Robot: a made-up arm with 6 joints. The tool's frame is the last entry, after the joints.
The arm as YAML. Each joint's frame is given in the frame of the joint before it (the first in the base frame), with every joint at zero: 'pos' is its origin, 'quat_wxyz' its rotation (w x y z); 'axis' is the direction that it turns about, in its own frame. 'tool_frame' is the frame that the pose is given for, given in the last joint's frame.
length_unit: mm
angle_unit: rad
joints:
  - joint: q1
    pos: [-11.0, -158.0, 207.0]
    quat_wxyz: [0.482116, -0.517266, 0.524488, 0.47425]
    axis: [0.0, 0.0, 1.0]
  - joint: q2
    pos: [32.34, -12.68, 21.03]
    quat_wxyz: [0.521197, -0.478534, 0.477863, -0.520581]
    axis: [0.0, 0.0, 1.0]
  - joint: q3
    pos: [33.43, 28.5, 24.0]
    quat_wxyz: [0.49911, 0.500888, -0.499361, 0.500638]
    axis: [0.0, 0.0, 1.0]
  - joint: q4
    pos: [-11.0, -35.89, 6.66]
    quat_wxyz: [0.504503, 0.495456, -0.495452, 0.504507]
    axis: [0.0, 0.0, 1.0]
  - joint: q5
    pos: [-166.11, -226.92, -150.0]
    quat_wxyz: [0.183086, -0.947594, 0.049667, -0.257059]
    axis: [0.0, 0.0, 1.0]
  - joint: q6
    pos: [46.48, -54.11, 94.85]
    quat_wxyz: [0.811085, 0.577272, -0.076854, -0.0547]
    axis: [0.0, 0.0, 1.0]
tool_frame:
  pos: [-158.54, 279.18, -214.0]
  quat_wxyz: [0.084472, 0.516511, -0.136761, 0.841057]
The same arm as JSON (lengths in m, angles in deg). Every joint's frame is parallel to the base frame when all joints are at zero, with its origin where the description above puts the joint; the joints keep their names.
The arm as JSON. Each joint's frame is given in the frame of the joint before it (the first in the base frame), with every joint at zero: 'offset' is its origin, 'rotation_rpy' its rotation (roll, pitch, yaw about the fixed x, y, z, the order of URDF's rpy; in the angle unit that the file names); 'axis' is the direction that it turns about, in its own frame. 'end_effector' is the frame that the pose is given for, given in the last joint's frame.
{"length_unit": "m", "angle_unit": "deg", "chain": [
  {"id": "q1", "offset": [-0.011, -0.158, 0.207], "rotation_rpy": [0.0, 0.0, 0.0], "axis": [0.015101, 0.996241, -0.085303]},
  {"id": "q2", "offset": [0.013, 0.018, -0.034], "rotation_rpy": [0.0, 0.0, 0.0], "axis": [0.0, 0.0, -1.0]},
  {"id": "q3", "offset": [0.033, -0.029, -0.024], "rotation_rpy": [0.0, 0.0, 0.0], "axis": [0.018101, 0.999836, 0.0005]},
  {"id": "q4", "offset": [0.036, 0.006, 0.011], "rotation_rpy": [0.0, 0.0, 0.0], "axis": [1.0, 0.0, 0.0]},
  {"id": "q5", "offset": [-0.15, -0.166, -0.227], "rotation_rpy": [0.0, 0.0, 0.0], "axis": [-0.800801, 0.5052, 0.3217]},
  {"id": "q6", "offset": [-0.034, 0.088, 0.072], "rotation_rpy": [0.0, 0.0, 0.0], "axis": [0.0, 0.0, 1.0]}
], "end_effector": {"offset": [-0.321, -0.006, -0.214], "rotation_rpy": [-18.41, -63.12, -118.62]}}

